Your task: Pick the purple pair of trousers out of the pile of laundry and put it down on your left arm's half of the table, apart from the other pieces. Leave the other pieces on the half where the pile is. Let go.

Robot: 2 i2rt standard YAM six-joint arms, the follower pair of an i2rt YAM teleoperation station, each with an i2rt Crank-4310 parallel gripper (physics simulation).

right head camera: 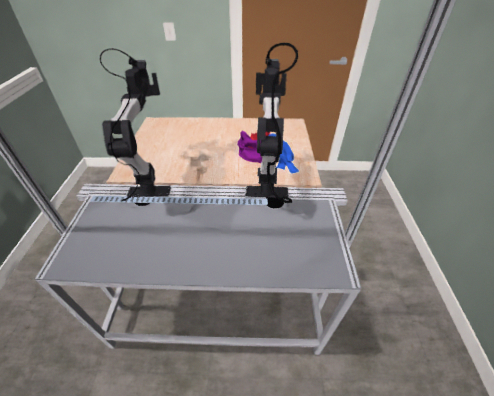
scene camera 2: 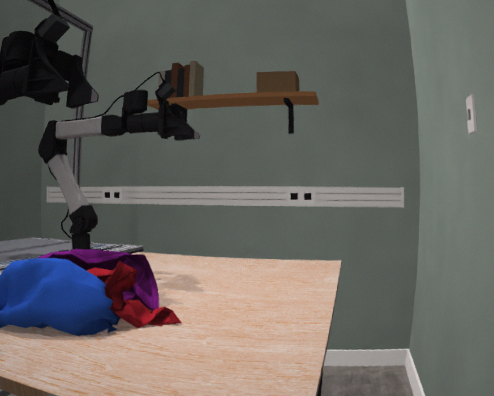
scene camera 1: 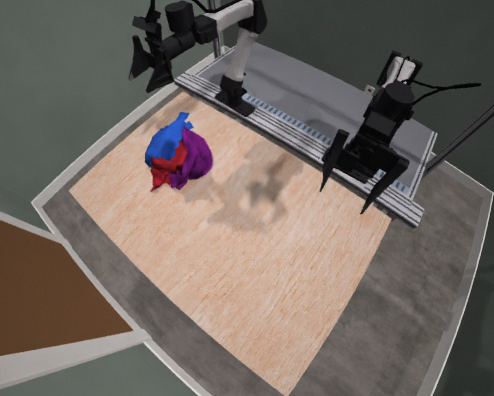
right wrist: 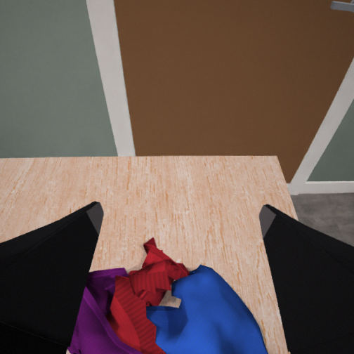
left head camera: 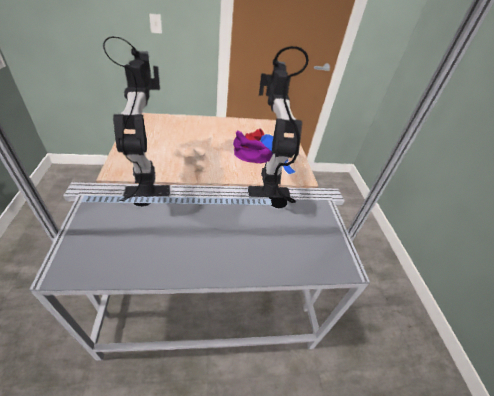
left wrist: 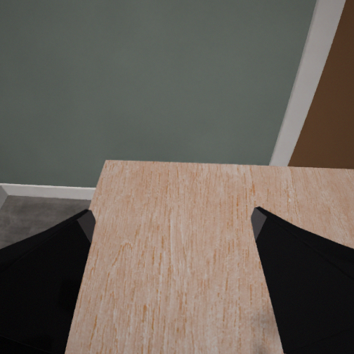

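Note:
The purple trousers lie crumpled in the pile, on the side toward the table's middle. A red piece lies between them and a blue piece, touching both. My right gripper is open and empty, raised above the table on the pile's side. My left gripper is open and empty, raised above the other half. In the right head camera the right arm hides part of the pile.
The wooden table bears the pile and arm shadows. The arms stand on a metal rail along its edge, with a grey table behind them. A brown door is beyond the far edge.

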